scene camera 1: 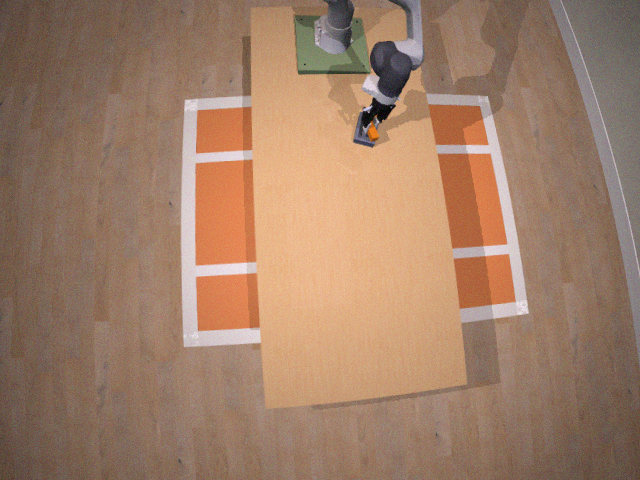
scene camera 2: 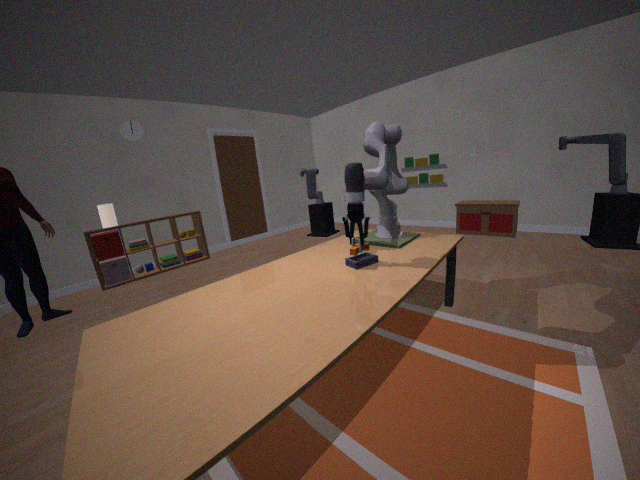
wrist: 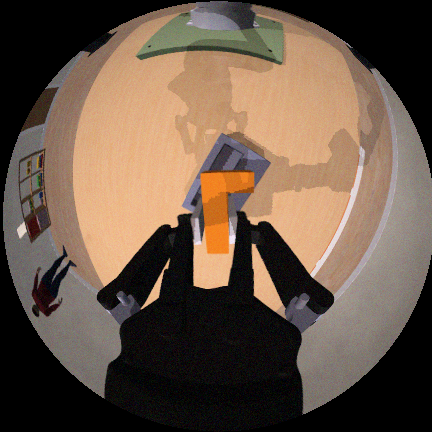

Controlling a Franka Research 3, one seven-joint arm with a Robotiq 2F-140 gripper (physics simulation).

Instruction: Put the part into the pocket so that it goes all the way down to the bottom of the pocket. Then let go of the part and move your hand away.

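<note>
The orange L-shaped part (scene camera 1: 373, 133) (scene camera 2: 354, 250) (wrist: 215, 210) is between the pads of my gripper (scene camera 1: 370, 126) (scene camera 2: 358, 244) (wrist: 216, 206), which is shut on its long bar. The blue-grey block with the pocket (scene camera 1: 363, 142) (scene camera 2: 361, 261) (wrist: 259, 163) stands on the table. The part is held above the block, apart from it, and is turned at an angle to it in the wrist view. Its short arm points right there. Some of the pocket's recess shows in the wrist view; the part and the fingers hide the rest.
The wooden table (scene camera 1: 351, 258) (scene camera 2: 232, 330) (wrist: 125, 150) carries the block. The arm's green base plate (scene camera 1: 330, 64) (scene camera 2: 408, 239) (wrist: 210, 42) lies behind the block. A person (scene camera 2: 15, 232) (wrist: 47, 290) stands off to one side, away from the table.
</note>
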